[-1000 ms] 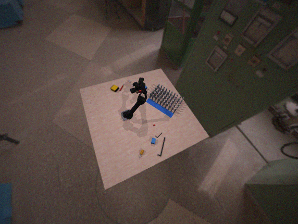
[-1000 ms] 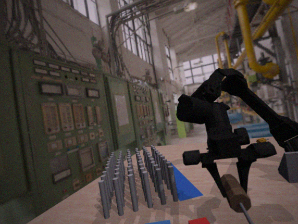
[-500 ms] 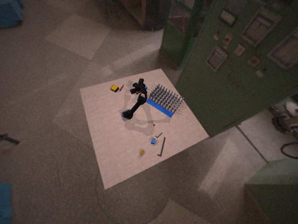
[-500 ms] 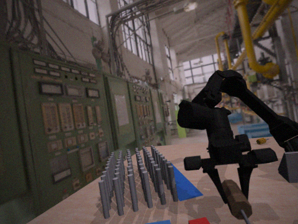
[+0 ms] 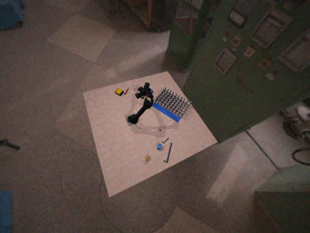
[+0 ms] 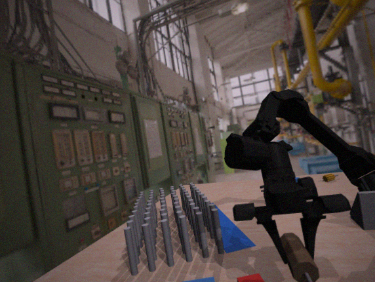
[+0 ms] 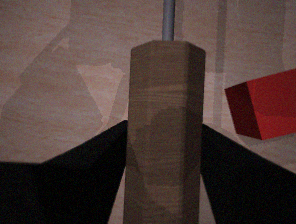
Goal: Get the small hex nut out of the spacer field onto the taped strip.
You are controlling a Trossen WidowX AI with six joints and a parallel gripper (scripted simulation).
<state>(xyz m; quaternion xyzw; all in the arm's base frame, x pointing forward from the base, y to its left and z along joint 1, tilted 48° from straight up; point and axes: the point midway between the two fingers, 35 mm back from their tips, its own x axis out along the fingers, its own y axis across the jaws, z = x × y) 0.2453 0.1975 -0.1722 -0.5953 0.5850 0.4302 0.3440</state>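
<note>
My gripper tip is 80 mm short of the red cube, 30 mm to the right of it and 40 mm above it. From my gripper tip the other things lie so: yellow scraper (260 mm behind, 760 mm to the right, 40 mm below); yellow block (240 mm behind, 200 mm to the left, 40 mm below); blue taped strip (210 mm ahead, 320 mm to the right, 60 mm below).
</note>
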